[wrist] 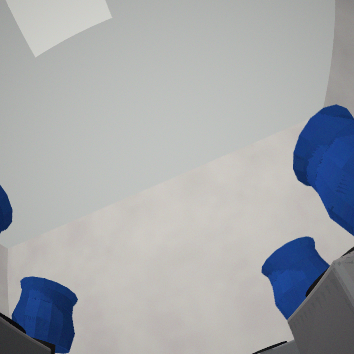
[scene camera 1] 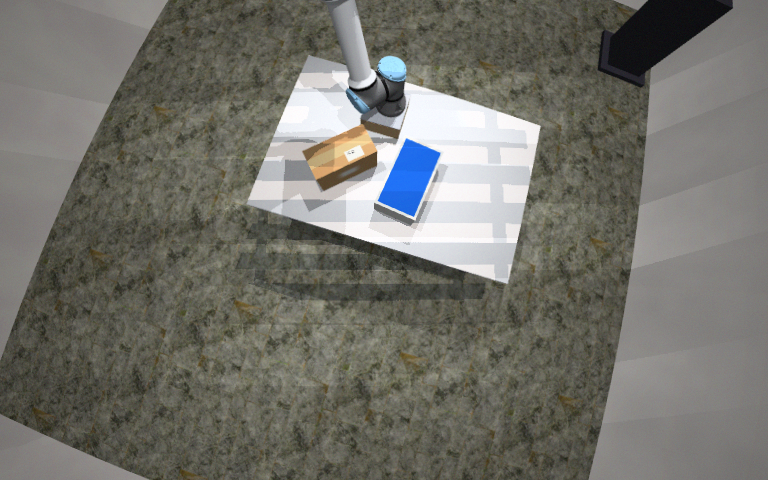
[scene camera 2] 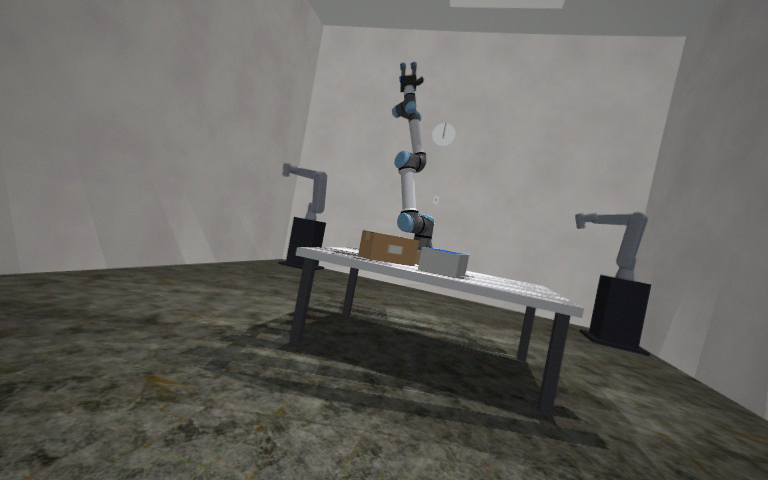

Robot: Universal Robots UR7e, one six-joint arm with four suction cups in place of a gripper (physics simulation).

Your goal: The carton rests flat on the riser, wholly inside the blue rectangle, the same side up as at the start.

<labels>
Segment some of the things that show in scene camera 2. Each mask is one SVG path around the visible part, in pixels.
A grey riser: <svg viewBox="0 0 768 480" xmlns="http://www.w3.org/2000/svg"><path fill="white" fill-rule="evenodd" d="M422 247L418 270L453 278L466 275L469 255Z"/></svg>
A brown carton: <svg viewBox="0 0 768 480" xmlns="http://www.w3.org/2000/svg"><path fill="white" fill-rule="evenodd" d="M362 231L359 256L370 260L415 266L419 240L366 230Z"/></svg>
</labels>
